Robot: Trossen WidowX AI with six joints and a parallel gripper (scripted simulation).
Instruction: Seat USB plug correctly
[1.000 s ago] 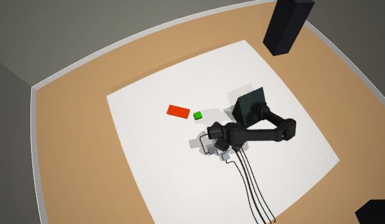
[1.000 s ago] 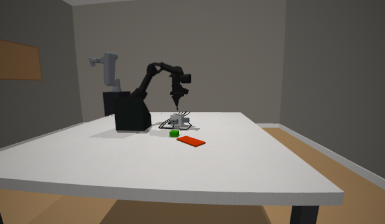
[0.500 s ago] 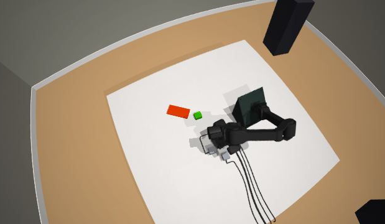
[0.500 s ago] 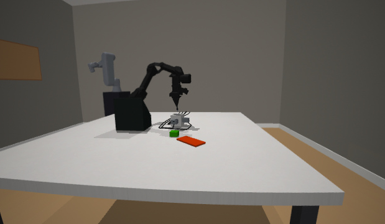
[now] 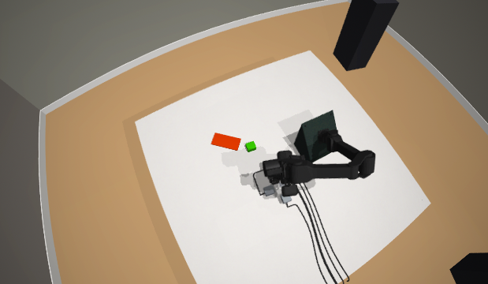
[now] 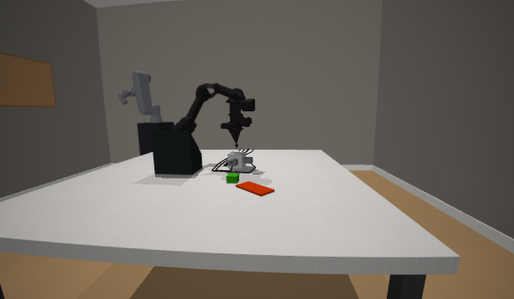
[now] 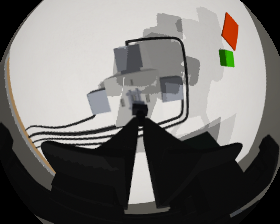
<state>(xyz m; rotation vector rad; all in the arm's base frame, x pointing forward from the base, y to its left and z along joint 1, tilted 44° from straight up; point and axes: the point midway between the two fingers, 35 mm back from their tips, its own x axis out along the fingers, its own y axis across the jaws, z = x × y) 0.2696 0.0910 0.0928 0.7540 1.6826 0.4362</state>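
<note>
The dark USB plug lies 2 cm below my gripper tip. The rest, counted from my gripper tip: green block: 25 cm to the right, 12 cm below, 6 cm ahead; orange-red slab: 32 cm to the right, 18 cm ahead, 13 cm below.
</note>
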